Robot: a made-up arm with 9 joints. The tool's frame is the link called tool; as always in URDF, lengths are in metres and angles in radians.
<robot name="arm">
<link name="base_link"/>
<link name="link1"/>
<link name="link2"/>
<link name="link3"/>
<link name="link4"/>
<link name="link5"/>
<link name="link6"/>
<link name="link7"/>
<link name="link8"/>
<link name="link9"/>
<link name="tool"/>
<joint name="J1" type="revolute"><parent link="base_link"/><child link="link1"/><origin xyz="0.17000 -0.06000 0.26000" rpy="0.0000 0.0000 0.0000"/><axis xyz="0 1 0"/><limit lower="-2.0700" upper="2.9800" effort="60" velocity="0.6"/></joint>
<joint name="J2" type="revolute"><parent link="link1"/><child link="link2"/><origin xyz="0.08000 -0.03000 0.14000" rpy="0.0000 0.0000 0.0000"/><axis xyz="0.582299 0.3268 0.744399"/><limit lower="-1.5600" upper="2.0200" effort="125" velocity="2.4"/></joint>
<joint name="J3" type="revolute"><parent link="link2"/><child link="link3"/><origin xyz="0.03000 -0.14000 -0.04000" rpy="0.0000 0.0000 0.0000"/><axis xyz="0 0 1"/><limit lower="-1.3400" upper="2.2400" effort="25" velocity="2.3"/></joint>
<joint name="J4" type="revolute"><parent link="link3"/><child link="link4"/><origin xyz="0.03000 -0.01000 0.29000" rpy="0.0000 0.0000 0.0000"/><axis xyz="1 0 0"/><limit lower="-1.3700" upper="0.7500" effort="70" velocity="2"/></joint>
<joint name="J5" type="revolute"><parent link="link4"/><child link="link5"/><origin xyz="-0.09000 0.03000 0.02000" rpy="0.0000 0.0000 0.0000"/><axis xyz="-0.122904 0.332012 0.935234"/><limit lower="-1.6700" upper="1.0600" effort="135" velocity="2.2"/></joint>
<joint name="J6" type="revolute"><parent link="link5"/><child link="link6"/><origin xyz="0.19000 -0.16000 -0.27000" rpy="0.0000 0.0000 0.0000"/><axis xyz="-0.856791 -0.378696 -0.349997"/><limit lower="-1.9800" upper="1.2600" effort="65" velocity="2.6"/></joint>
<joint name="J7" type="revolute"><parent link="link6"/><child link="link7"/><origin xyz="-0.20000 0.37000 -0.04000" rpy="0.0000 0.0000 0.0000"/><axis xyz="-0.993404 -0.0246 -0.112"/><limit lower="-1.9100" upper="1.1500" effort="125" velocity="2.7"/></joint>
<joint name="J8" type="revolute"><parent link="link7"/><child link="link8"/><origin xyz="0.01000 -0.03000 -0.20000" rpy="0.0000 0.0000 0.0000"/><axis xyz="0 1 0"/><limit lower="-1.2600" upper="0.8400" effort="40" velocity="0.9"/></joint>
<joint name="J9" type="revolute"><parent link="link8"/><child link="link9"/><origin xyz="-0.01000 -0.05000 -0.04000" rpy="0.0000 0.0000 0.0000"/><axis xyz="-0.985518 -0.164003 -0.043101"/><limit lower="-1.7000" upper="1.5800" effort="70" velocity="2.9"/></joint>
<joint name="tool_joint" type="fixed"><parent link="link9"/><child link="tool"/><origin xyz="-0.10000 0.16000 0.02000" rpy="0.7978 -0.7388 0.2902"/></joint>
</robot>
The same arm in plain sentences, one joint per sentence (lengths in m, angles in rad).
The arm has nine revolute joints in a row. What follows holds with every joint at zero, and every direction is one of the base frame's.
The first joint is mounted 0.17 m along +x and 0.06 m along -y and 0.26 m along +z from the base frame's origin and turns about +y, from -2.07 to 2.98 rad.
The second joint is mounted 0.08 m along +x and 0.03 m along -y and 0.14 m along +z from the first joint and turns about the direction (0.582299, 0.3268, 0.744399), from -1.56 to 2.02 rad.
The third joint is mounted 0.03 m along +x and 0.14 m along -y and 0.04 m along -z from the second joint and turns about +z, from -1.34 to 2.24 rad.
The fourth joint is mounted 0.03 m along +x and 0.01 m along -y and 0.29 m along +z from the third joint and turns about +x, from -1.37 to 0.75 rad.
The fifth joint is mounted 0.09 m along -x and 0.03 m along +y and 0.02 m along +z from the fourth joint and turns about the direction (-0.122904, 0.332012, 0.935234), from -1.67 to 1.06 rad.
The sixth joint is mounted 0.19 m along +x and 0.16 m along -y and 0.27 m along -z from the fifth joint and turns about the direction (-0.856791, -0.378696, -0.349997), from -1.98 to 1.26 rad.
The seventh joint is mounted 0.2 m along -x and 0.37 m along +y and 0.04 m along -z from the sixth joint and turns about the direction (-0.993404, -0.0246, -0.112), from -1.91 to 1.15 rad.
The eighth joint is mounted 0.01 m along +x and 0.03 m along -y and 0.2 m along -z from the seventh joint and turns about +y, from -1.26 to 0.84 rad.
The ninth joint is mounted 0.01 m along -x and 0.05 m along -y and 0.04 m along -z from the eighth joint and turns about the direction (-0.985518, -0.164003, -0.043101), from -1.7 to 1.58 rad.
The tool frame, which is the frame that the pose is given for, is mounted 0.1 m along -x and 0.16 m along +y and 0.02 m along +z from the ninth joint; its axes are the base frame's turned by roll 0.7978, pitch -0.7388 and yaw 0.2902 rad (as in URDF: about the fixed x, then y, then z).

